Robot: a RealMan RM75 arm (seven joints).
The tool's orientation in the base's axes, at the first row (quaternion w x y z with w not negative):
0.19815 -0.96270 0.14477 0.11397
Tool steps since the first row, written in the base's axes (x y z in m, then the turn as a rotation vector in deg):
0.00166 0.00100 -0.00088 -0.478 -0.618 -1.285
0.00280 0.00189 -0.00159 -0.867 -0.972 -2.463
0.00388 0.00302 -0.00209 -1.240 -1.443 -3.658
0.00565 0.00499 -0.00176 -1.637 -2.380 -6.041
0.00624 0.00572 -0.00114 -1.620 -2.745 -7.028
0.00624 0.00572 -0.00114 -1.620 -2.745 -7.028
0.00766 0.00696 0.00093 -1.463 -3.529 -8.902
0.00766 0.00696 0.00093 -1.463 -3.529 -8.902
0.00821 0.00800 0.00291 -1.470 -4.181 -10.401
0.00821 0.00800 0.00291 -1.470 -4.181 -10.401
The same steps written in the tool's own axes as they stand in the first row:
0.00156 -0.00111 0.00093 0.055 1.146 0.972
0.00261 -0.00202 0.00175 0.101 1.994 1.943
0.00349 -0.00318 0.00249 0.194 2.946 2.879
0.00459 -0.00561 0.00273 0.702 4.729 4.688
0.00480 -0.00665 0.00238 1.077 5.388 5.418
0.00480 -0.00665 0.00238 1.077 5.388 5.418
0.00526 -0.00893 0.00081 1.925 6.680 6.746
0.00526 -0.00893 0.00081 1.925 6.680 6.746
0.00498 -0.01071 -0.00062 2.485 7.779 7.819
0.00498 -0.01071 -0.00062 2.485 7.779 7.819

